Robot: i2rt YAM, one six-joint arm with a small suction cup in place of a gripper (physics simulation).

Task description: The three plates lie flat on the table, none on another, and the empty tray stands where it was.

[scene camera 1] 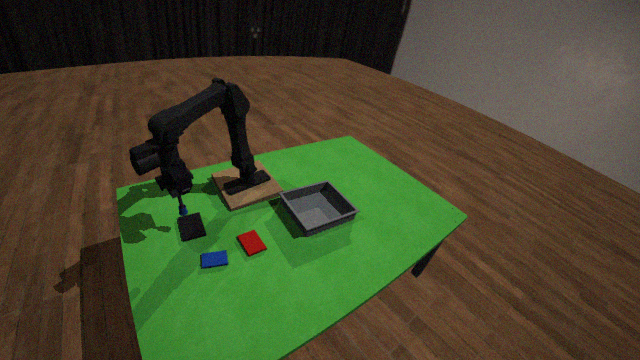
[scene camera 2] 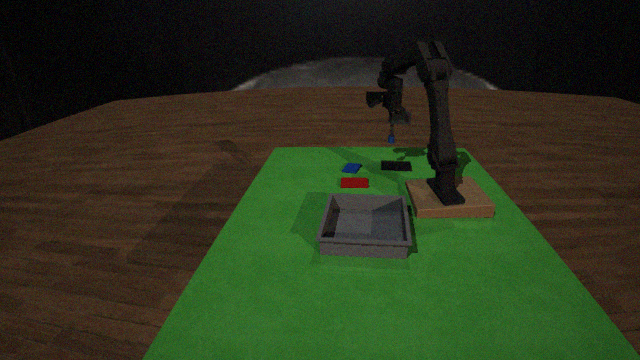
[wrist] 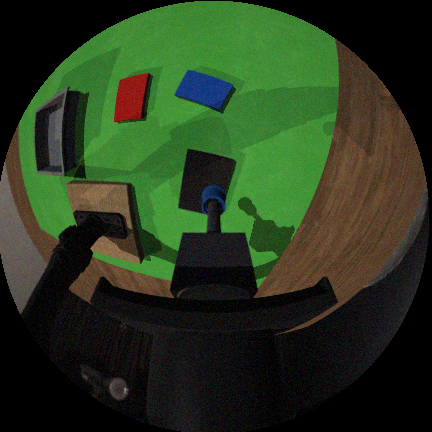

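Seen in the pictures: hand at its tool point: (scene camera 1: 183,212) (scene camera 2: 391,142) (wrist: 213,195); arm's base at its link origin: (scene camera 1: 247,182) (scene camera 2: 444,191) (wrist: 97,222).
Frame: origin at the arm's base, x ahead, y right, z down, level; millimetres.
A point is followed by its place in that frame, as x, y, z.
A black plate (scene camera 1: 191,227) {113, 293, 19} (scene camera 2: 396,166) {104, 270, 19} (wrist: 206,175) {121, 295, 19} lies flat on the green table (scene camera 1: 400,215) {502, -465, 29} (scene camera 2: 260,310) {514, -454, 29} (wrist: 280,60) {378, 410, 29}. A red plate (scene camera 1: 251,242) {284, 143, 19} (scene camera 2: 354,183) {282, 122, 19} (wrist: 132,97) {277, 149, 19} and a smaller blue plate (scene camera 1: 214,259) {283, 280, 20} (scene camera 2: 351,168) {282, 261, 20} (wrist: 205,90) {274, 283, 20} lie flat, apart from it and from each other. The grey tray (scene camera 1: 332,228) {381, -148, 22} (scene camera 2: 365,249) {288, -282, 6} (wrist: 64,132) {254, -54, -7} stands empty on the table. My suction cup (scene camera 1: 183,210) (scene camera 2: 391,139) (wrist: 213,200) {123, 309, -67} hangs above the black plate, with a gap seen in the second scene view. It holds nothing. In the wrist view it covers part of that plate's edge.
The arm's wooden base board (scene camera 1: 237,200) {74, 86, 9} (scene camera 2: 455,212) {4, -118, 10} (wrist: 102,192) {85, 53, 8} stands beside the tray, with the arm's black foot on it. The table's edge runs near the black plate's outer side. A wooden floor surrounds the table.
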